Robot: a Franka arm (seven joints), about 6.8 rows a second.
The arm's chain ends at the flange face. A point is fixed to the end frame.
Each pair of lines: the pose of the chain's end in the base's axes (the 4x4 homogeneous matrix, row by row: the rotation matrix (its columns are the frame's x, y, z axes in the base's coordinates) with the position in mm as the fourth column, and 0 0 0 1 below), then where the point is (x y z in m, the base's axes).
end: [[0.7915, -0.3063, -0.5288, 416.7], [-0.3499, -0.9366, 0.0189, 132.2], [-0.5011, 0.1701, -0.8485, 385.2], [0, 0, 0, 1]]
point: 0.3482 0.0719 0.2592
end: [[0.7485, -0.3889, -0.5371, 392.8], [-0.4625, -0.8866, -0.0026, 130.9], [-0.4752, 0.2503, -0.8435, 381.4], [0, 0, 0, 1]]
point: 0.3172 0.0670 0.2614
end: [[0.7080, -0.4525, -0.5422, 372.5], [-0.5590, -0.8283, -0.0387, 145.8], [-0.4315, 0.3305, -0.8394, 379.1], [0, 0, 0, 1]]
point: 0.2914 0.0771 0.2655
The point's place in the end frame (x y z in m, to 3 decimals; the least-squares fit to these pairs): 0.030 0.056 0.142
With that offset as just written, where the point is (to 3 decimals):
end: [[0.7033, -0.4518, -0.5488, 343.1], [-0.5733, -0.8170, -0.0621, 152.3], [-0.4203, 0.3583, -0.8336, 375.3], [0, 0, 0, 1]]
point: 0.261 0.081 0.264
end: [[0.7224, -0.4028, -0.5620, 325.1], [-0.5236, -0.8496, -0.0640, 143.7], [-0.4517, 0.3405, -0.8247, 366.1], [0, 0, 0, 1]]
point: 0.244 0.071 0.255
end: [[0.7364, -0.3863, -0.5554, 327.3], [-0.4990, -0.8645, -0.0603, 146.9], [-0.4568, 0.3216, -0.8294, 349.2], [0, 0, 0, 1]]
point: 0.249 0.075 0.236
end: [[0.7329, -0.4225, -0.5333, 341.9], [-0.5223, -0.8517, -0.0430, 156.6], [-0.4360, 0.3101, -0.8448, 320.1], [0, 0, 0, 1]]
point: 0.264 0.087 0.204
